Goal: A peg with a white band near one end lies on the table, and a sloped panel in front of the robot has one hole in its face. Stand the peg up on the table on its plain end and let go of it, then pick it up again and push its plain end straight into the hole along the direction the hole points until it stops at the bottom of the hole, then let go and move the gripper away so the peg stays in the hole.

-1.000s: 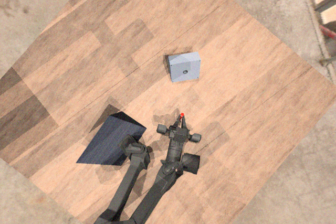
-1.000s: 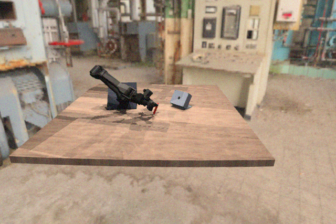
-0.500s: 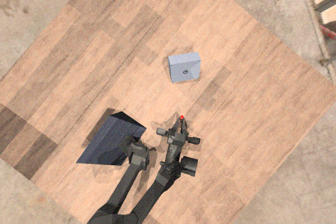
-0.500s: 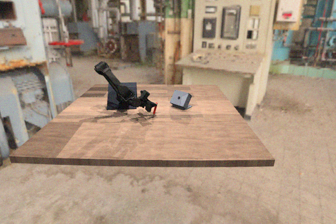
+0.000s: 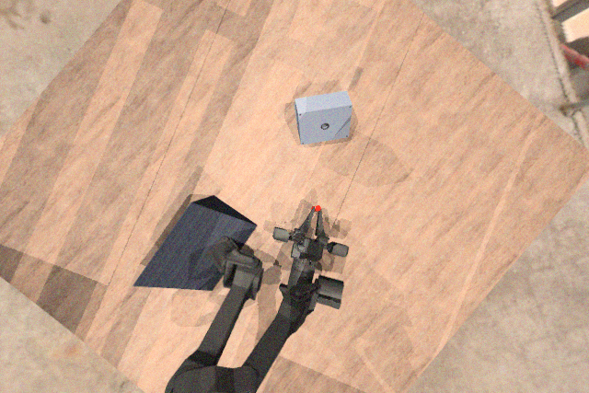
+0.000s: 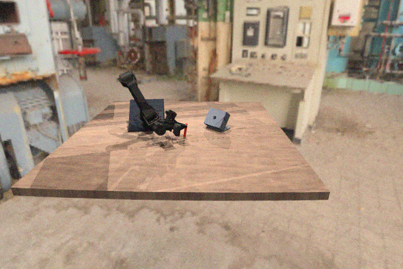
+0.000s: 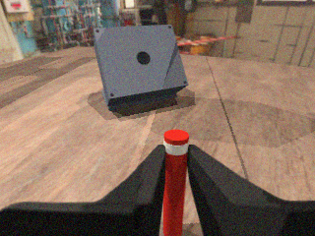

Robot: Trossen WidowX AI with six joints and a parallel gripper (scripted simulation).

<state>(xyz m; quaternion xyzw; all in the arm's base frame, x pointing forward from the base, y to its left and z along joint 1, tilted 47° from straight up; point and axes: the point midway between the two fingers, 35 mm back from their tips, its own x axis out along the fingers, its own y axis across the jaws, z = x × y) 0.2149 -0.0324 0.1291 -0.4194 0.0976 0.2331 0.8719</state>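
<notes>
My gripper tip is 1 cm above the red peg. Round my gripper tip: sloped grey-blue panel: 17 cm ahead, 15 cm to the left, 1 cm below.
</notes>
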